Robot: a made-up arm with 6 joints.
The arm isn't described. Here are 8 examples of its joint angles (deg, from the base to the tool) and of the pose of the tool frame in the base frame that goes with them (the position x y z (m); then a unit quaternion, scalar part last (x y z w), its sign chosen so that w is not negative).
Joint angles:
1: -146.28 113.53 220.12 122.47 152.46 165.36
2: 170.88 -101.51 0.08 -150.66 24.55 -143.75
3: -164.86 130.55 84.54 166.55 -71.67 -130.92
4: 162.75 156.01 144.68 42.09 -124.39 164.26
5: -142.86 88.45 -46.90 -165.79 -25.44 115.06
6: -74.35 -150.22 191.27 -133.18 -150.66 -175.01
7: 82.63 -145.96 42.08 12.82 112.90 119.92
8: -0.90 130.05 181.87 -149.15 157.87 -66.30
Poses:
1: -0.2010 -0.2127 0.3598 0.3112 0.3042 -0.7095 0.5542
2: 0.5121 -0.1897 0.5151 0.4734 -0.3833 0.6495 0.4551
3: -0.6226 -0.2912 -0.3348 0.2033 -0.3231 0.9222 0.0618
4: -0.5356 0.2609 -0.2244 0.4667 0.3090 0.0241 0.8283
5: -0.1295 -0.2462 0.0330 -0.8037 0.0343 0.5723 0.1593
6: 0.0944 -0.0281 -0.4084 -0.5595 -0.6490 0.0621 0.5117
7: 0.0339 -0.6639 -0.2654 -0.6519 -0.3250 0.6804 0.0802
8: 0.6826 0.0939 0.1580 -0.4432 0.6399 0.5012 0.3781
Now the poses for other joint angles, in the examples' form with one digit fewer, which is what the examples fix.
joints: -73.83 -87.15 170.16 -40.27 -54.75 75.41
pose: -0.281 0.635 -0.058 0.598 0.569 0.159 0.542
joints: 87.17 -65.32 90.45 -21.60 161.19 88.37
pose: 0.074 -0.801 0.665 -0.732 -0.349 0.548 0.203
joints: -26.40 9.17 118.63 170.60 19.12 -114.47
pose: 0.004 0.132 1.114 -0.486 -0.538 -0.451 0.521
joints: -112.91 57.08 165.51 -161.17 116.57 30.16
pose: -0.037 -0.385 0.899 0.428 -0.876 -0.222 0.019
